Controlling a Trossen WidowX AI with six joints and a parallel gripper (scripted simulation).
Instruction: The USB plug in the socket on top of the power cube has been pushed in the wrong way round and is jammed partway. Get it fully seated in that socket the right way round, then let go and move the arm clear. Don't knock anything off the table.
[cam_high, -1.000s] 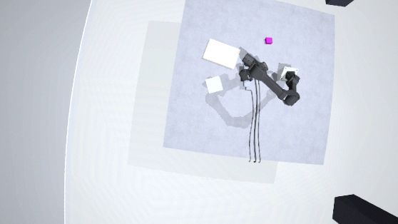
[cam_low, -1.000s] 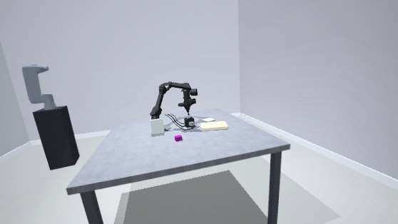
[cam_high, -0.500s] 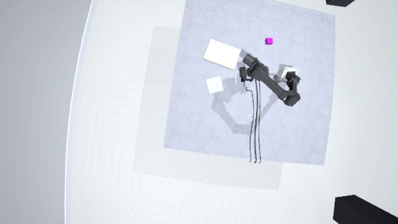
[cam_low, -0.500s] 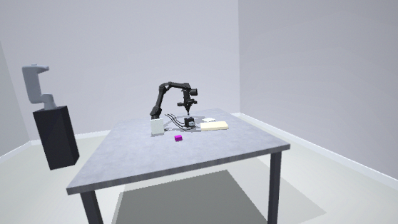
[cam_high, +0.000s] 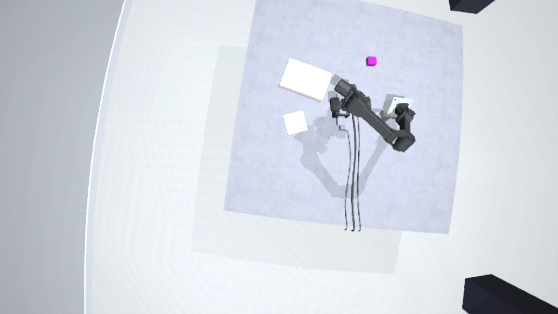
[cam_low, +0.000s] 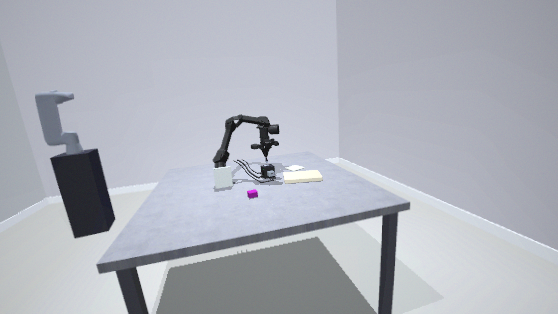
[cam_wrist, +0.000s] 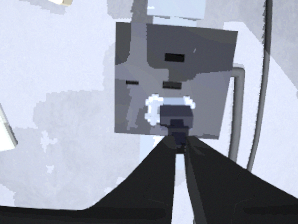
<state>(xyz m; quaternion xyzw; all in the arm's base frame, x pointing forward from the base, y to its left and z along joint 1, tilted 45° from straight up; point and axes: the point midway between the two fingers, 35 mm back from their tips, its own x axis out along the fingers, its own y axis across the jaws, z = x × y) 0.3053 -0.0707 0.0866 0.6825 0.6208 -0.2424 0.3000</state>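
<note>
Right now my gripper tip is 20 mm above the dark USB plug. Round my gripper tip: white pad 240 mm ahead, 130 mm below, 50 mm to the left; then magenta cube 290 mm to the right, 200 mm behind, 120 mm below; then cream flat block 180 mm to the right, 170 mm ahead, 120 mm below.
</note>
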